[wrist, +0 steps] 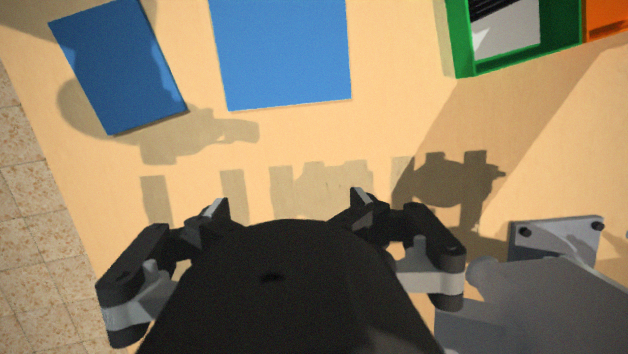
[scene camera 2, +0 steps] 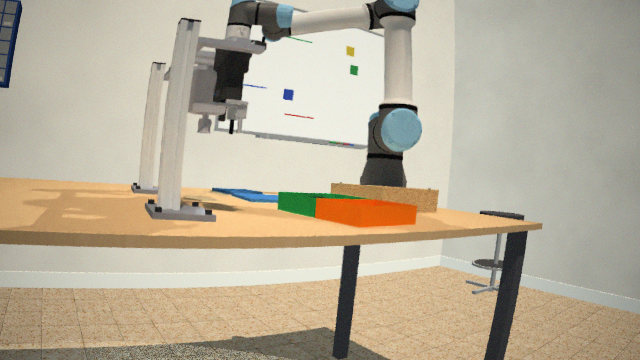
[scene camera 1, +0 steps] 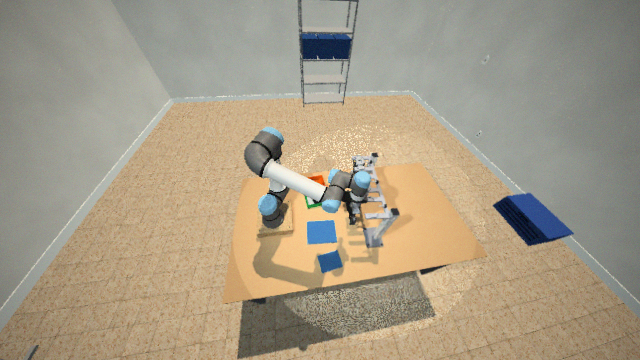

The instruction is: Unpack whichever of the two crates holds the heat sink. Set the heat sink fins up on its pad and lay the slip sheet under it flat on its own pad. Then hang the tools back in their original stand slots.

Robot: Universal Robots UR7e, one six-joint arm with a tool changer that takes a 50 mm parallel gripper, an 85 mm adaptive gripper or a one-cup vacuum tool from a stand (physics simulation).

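Observation:
The black adaptive gripper is on the arm, open and empty, high above the table beside the tool stand. In the wrist view, part of the heat sink shows as dark fins in the green crate, with the pale slip sheet beneath. The orange crate adjoins it; its inside is mostly hidden. A larger blue pad and a smaller, darker blue pad lie flat on the table.
A dark tool hangs in the near end of the stand. A grey tool part is close to the gripper's right in the wrist view. The arm's wooden base block stands behind the crates. The table edge is left in the wrist view.

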